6 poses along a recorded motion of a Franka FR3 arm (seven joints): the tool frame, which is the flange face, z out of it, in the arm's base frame.
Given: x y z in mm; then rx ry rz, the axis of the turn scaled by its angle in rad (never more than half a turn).
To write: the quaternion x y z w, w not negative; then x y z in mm. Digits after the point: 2 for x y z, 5 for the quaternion.
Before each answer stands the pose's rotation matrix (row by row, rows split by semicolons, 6 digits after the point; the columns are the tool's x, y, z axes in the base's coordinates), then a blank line. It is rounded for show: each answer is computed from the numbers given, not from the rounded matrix.
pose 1, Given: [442.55 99.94 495.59 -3.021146 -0.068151 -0.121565]
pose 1, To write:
0.995768 0.049567 0.077394; 0.040164 -0.992124 0.118647; 0.082665 -0.115036 -0.989916

[-0.99722 -0.02250 -0.04013 0.05858 442.55 99.94 495.59]
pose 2, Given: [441.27 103.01 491.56 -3.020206 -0.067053 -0.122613]
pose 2, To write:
0.995742 0.048934 0.078125; 0.039373 -0.992048 0.119547; 0.083354 -0.115962 -0.989750

[-0.99719 -0.02214 -0.04048 0.05904 441.27 103.01 491.56]
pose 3, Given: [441.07 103.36 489.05 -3.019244 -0.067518 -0.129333]
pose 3, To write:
0.995357 0.049536 0.082524; 0.039391 -0.991954 0.120313; 0.087819 -0.116503 -0.989300

[-0.99707 -0.02230 -0.04271 0.05938 441.07 103.36 489.05]
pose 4, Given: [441.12 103.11 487.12 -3.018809 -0.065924 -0.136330]
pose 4, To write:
0.994998 0.048766 0.087186; 0.038058 -0.991981 0.120519; 0.092364 -0.116598 -0.988875

[-0.99698 -0.02177 -0.04502 0.05946 441.12 103.11 487.12]
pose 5, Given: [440.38 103.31 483.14 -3.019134 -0.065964 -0.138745]
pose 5, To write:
0.994853 0.048860 0.088771; 0.038003 -0.992032 0.120118; 0.093932 -0.116126 -0.988783

[-0.99695 -0.02178 -0.04582 0.05924 440.38 103.31 483.14]
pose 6, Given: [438.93 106.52 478.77 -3.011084 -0.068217 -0.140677]
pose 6, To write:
0.994644 0.050893 0.089963; 0.039124 -0.990996 0.128049; 0.095670 -0.123843 -0.987679

[-0.99666 -0.02258 -0.04656 0.06318 438.93 106.52 478.77]
